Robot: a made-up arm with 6 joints. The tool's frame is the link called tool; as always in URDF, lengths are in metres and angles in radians.
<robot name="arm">
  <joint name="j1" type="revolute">
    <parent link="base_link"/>
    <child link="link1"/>
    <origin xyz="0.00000 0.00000 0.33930" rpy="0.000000 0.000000 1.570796"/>
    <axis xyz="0 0 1"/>
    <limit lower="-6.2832" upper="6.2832"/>
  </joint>
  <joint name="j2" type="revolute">
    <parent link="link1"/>
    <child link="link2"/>
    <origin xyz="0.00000 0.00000 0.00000" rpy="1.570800 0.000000 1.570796"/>
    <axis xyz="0 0 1"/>
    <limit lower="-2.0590" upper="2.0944"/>
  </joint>
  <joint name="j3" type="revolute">
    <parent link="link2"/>
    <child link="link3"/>
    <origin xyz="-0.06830 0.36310 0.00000" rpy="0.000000 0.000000 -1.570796"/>
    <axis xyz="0 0 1"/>
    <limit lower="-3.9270" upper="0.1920"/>
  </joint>
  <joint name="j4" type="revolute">
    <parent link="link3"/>
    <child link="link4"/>
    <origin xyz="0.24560 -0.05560 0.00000" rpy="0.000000 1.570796 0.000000"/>
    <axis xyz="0 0 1"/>
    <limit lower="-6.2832" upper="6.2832"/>
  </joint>
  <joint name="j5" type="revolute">
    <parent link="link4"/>
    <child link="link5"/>
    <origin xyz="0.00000 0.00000 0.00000" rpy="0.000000 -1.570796 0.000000"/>
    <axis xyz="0 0 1"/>
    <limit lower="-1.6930" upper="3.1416"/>
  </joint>
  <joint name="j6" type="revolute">
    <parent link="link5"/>
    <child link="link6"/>
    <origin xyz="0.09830 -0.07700 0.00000" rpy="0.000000 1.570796 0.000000"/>
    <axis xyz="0 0 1"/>
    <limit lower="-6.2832" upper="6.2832"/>
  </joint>
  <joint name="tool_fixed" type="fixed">
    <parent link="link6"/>
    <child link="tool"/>
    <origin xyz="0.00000 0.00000 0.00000" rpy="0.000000 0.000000 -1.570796"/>
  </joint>
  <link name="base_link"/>
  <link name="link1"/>
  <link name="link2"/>
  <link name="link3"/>
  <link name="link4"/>
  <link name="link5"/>
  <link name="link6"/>
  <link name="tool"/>
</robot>
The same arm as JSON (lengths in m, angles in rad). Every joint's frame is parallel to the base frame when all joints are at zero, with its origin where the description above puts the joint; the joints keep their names.
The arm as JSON. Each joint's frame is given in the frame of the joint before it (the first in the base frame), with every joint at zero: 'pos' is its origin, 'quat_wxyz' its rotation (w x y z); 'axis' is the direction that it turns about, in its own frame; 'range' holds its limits. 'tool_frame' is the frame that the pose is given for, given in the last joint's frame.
{"length_unit": "m", "angle_unit": "rad", "joints": [{"joint": "j1", "pos": [0.0, 0.0, 0.3393], "quat_wxyz": [1.0, 0.0, 0.0, 0.0], "axis": [0.0, 0.0, 1.0], "range": [-6.2832, 6.2832]}, {"joint": "j2", "pos": [0.0, 0.0, 0.0], "quat_wxyz": [1.0, 0.0, 0.0, 0.0], "axis": [0.0, 1.0, 0.0], "range": [-2.059, 2.0944]}, {"joint": "j3", "pos": [0.0683, 0.0, 0.3631], "quat_wxyz": [1.0, 0.0, 0.0, 0.0], "axis": [0.0, 1.0, 0.0], "range": [-3.927, 0.192]}, {"joint": "j4", "pos": [0.0556, 0.0, -0.2456], "quat_wxyz": [1.0, 0.0, 0.0, 0.0], "axis": [0.0, 0.0, -1.0], "range": [-6.2832, 6.2832]}, {"joint": "j5", "pos": [0.0, 0.0, 0.0], "quat_wxyz": [1.0, 0.0, 0.0, 0.0], "axis": [0.0, 1.0, 0.0], "range": [-1.693, 3.1416]}, {"joint": "j6", "pos": [0.077, 0.0, -0.0983], "quat_wxyz": [1.0, 0.0, 0.0, 0.0], "axis": [0.0, 0.0, -1.0], "range": [-6.2832, 6.2832]}], "tool_frame": {"pos": [0.0, 0.0, 0.0], "quat_wxyz": [0.000002, 0.999999, 0.0, 0.0]}}
